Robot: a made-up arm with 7 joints.
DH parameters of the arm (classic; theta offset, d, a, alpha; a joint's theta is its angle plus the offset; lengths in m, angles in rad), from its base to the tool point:
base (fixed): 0.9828 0 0.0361 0
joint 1: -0.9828 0.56 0 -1.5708
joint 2: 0 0 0.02 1.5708
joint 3: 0 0.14 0.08 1.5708
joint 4: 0 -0.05 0.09 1.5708
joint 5: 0 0.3 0 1.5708
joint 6: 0 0.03 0.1 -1.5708
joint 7: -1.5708 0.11 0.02 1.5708
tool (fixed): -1.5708 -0.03 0 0
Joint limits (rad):
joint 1: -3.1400..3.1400
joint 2: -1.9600..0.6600
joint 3: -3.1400..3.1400
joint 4: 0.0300..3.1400
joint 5: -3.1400..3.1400
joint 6: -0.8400..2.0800
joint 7: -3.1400..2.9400
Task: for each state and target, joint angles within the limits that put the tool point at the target. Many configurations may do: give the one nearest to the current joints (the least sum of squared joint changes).
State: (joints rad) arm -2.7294 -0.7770 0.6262 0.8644 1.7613 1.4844 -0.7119
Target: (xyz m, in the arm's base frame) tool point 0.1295 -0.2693 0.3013
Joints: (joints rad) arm -2.4997 -0.2928 1.1196 0.0856 1.5929 1.4131 -0.6107
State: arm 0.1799 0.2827 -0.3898 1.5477 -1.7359 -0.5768 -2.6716
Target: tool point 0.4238 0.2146 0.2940
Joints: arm 0.3828 0.6600 -0.2204 1.2235 -1.6189 -0.1397 -2.7028
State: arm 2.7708 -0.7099 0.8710 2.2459 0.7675 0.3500 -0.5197
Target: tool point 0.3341 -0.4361 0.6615
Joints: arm 2.1387 -1.3463 0.8007 2.8515 0.5998 -0.2548 -0.5536
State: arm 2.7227 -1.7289 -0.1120 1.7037 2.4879 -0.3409 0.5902
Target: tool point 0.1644 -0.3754 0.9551
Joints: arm 2.2773 -1.8116 0.4112 1.9044 2.4939 0.1712 0.6011
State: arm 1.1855 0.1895 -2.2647 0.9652 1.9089 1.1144 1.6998
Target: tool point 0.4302 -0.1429 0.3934
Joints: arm 1.4155 -0.1410 -2.1021 0.6803 1.9141 1.0897 1.5809
